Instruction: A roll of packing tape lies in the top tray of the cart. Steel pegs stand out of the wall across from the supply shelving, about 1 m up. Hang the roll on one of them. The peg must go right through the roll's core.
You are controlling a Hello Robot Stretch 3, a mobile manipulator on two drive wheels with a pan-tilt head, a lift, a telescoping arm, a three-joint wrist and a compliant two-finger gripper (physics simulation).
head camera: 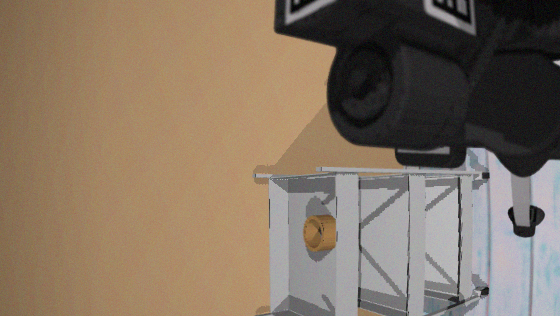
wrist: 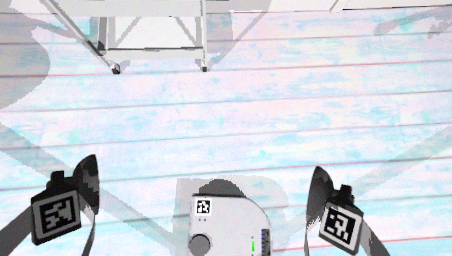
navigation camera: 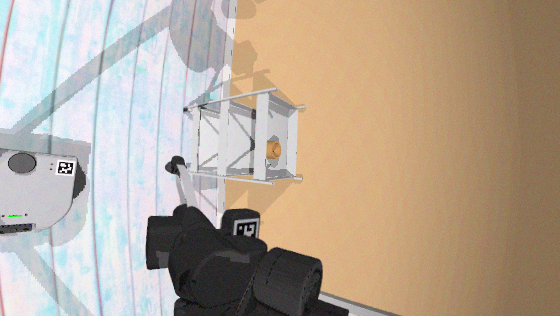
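Seen in the pictures: gripper, between the fingertips: (navigation camera: 170, 206); robot's base, origin of its link: (navigation camera: 23, 162).
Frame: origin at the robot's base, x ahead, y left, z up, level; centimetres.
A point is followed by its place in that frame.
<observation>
A tan roll of packing tape (head camera: 328, 233) @(y -81.9, x 18.7, z 69.8 cm) (navigation camera: 270, 150) @(y -82.0, x 18.5, z 70.5 cm) lies flat in the top tray of the white-grey cart (head camera: 347, 260) @(y -74.0, x 24.1, z 69.6 cm) (navigation camera: 261, 130) @(y -73.7, x 26.9, z 69.8 cm), its core opening facing up. The lower part of the cart (wrist: 150, 9) shows at the top left of the wrist view. My gripper (wrist: 207, 179) @(y -22.1, x -2.3, z 88.2 cm) is open, with its two fingers wide apart and no object between them. One dark fingertip (head camera: 524, 222) @(y -18.9, x 5.3, z 96.2 cm) (navigation camera: 176, 165) @(y -19.3, x 5.8, z 93.8 cm) shows low beside the cart in the head and navigation views, apart from the roll. The other finger is hidden there. The steel pegs do not show in these views.
A tan wall (head camera: 150, 150) @(y -112.6, x -0.6, z 108.9 cm) (navigation camera: 400, 150) @(y -109.9, x 23.8, z 130.7 cm) stands behind the cart. My white base (navigation camera: 40, 192) @(y -6.3, x -10.3, z 16.0 cm) (wrist: 227, 215) stands on the pale plank floor (wrist: 250, 115). My black wrist (head camera: 425, 95) @(y -12.4, x -1.6, z 119.6 cm) (navigation camera: 215, 270) @(y -10.8, x -1.2, z 114.8 cm) covers part of the head and navigation views near the cart.
</observation>
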